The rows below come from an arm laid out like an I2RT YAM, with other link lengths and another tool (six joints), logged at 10 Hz.
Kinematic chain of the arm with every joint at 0, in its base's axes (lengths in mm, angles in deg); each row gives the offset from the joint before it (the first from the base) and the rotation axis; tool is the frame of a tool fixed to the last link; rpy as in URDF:
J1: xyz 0 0 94.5 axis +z
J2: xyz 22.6 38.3 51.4 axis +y
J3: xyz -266.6 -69.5 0 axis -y
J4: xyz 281.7 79.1 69 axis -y
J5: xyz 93.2 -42.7 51 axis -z
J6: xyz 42 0 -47.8 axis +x
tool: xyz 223 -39 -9 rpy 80.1 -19.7 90
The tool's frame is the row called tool.
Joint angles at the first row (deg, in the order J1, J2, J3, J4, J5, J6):
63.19 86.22 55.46 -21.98 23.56 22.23
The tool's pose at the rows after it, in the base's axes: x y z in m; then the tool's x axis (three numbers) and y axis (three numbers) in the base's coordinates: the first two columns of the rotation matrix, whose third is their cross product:
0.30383 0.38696 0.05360 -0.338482 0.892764 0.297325 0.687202 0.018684 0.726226
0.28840 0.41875 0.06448 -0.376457 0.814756 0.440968 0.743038 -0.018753 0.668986
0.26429 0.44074 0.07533 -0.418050 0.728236 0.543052 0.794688 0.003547 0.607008
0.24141 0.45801 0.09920 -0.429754 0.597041 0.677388 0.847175 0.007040 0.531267
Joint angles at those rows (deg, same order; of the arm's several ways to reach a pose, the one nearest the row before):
62.93 85.17 54.32 -18.73 14.97 23.20
61.09 83.32 53.35 -15.03 5.04 23.73
59.51 81.48 52.74 -13.98 -4.96 23.20
55.99 78.24 50.46 -10.73 -17.87 23.82

